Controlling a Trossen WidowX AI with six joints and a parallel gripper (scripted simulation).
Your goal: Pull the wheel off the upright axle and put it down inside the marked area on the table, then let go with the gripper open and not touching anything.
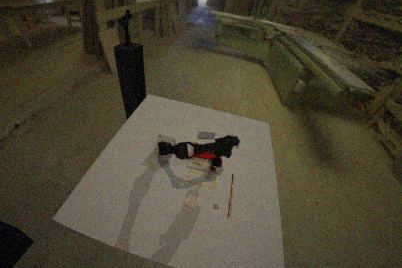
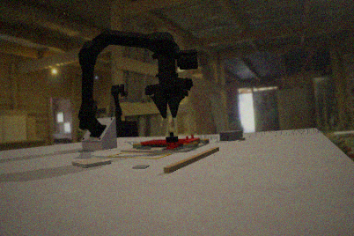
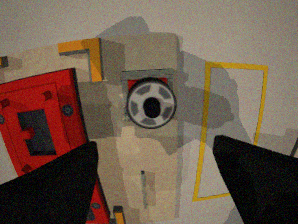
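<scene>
The wheel is 7 cm below my gripper tip. The rest, counted from my gripper tip: flat tan tile 6 cm behind, 28 cm to the right, 10 cm below; axle 1 cm ahead, 7 cm below; wooden stick 17 cm ahead, 13 cm to the right, 10 cm below.
</scene>
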